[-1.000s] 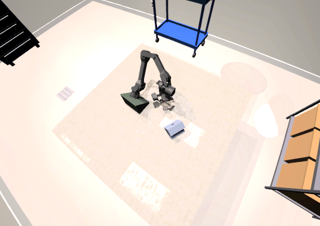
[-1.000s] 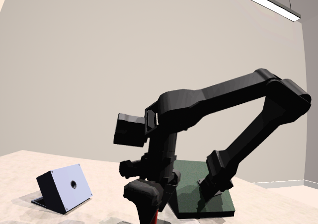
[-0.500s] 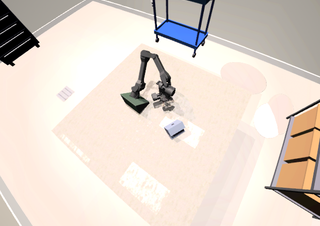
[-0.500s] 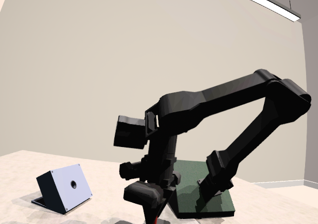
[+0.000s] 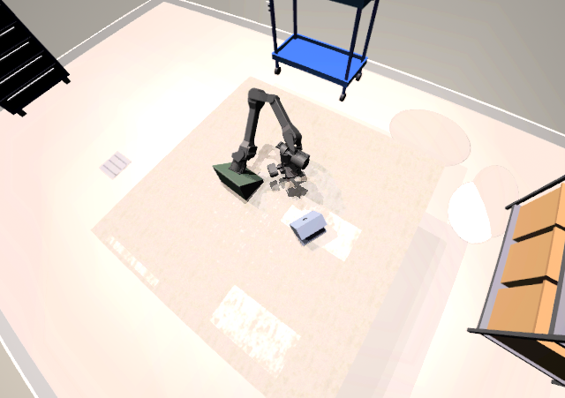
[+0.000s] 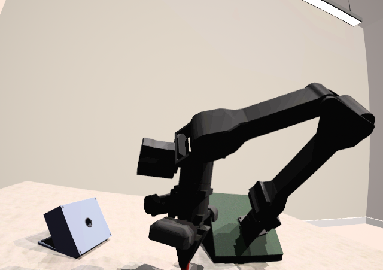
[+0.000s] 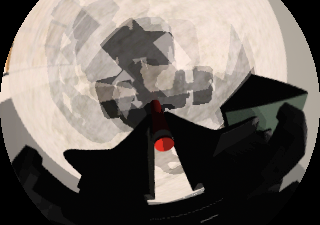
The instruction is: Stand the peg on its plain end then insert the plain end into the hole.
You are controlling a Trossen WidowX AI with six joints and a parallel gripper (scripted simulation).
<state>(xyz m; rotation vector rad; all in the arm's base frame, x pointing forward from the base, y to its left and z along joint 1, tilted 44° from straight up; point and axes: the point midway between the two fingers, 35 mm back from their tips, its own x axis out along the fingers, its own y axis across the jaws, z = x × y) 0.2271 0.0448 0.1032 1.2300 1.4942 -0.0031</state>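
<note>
Now: the sloped panel 19 cm ahead of my gripper tip and 19 cm to the right of it. The rest, counted from my gripper tip: peg 2 cm above.
</note>
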